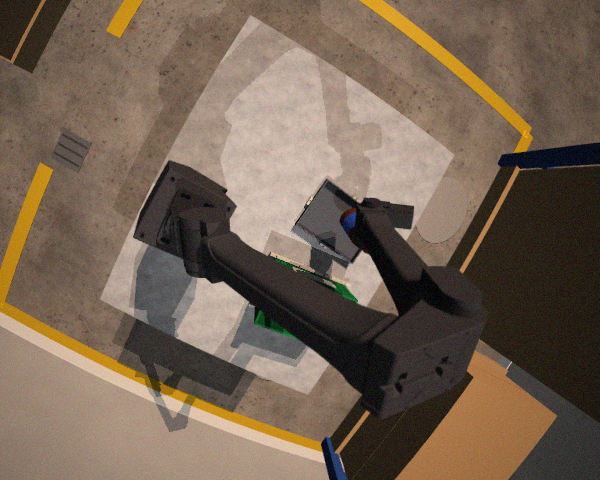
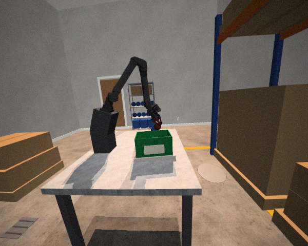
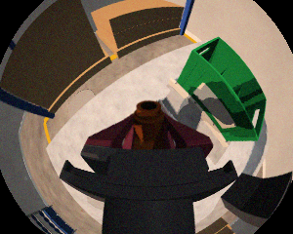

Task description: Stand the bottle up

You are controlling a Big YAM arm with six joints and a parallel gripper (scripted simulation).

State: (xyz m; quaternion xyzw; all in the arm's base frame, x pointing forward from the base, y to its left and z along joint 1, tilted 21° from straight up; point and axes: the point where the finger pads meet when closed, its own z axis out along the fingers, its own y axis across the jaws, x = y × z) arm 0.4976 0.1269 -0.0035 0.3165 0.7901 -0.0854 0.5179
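The brown bottle is 40 mm below my hand, 30 mm behind it and 20 mm to the left of it. From my hand the other things lie so: green crate: 260 mm to the right, 110 mm below, 70 mm behind; then grey tray: 180 mm below, 60 mm behind, 30 mm to the left.
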